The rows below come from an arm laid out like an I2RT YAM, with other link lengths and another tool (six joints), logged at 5 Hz.
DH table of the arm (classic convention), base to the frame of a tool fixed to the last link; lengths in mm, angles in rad. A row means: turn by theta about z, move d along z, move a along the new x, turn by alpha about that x. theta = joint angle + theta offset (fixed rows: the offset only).
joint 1: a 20.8; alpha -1.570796; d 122.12; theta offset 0
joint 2: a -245.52; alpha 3.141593; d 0; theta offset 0
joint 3: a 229.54; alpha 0; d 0; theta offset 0.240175
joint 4: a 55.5; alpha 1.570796; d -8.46; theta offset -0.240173
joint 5: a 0; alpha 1.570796; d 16.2; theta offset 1.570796
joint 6: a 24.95; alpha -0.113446; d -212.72; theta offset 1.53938
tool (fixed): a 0; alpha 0; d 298.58; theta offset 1.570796
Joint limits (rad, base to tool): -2.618..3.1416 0..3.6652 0..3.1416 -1.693..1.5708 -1.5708..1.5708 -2.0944..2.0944
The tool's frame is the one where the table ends.
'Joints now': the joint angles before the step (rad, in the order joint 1, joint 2, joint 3, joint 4, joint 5, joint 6). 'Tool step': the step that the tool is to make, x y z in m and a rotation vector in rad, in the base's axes. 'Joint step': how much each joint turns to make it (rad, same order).
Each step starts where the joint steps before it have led.
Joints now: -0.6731 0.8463 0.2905 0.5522 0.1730 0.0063
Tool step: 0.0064 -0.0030 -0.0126 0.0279 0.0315 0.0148
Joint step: 0.0020 0.0878 -0.0063 0.0518 -0.0128 0.0019
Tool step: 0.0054 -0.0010 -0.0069 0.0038 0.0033 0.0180
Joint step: 0.0068 0.0628 -0.0096 0.0674 -0.0112 0.0004
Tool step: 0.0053 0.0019 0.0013 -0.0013 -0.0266 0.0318
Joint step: 0.0105 0.0283 0.0001 0.0480 -0.0219 0.0145
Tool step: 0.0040 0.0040 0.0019 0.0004 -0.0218 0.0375
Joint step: 0.0133 0.0107 0.0001 0.0263 -0.0245 0.0130
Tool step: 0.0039 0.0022 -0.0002 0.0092 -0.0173 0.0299
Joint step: 0.0070 0.0241 0.0002 0.0308 -0.0231 0.0175
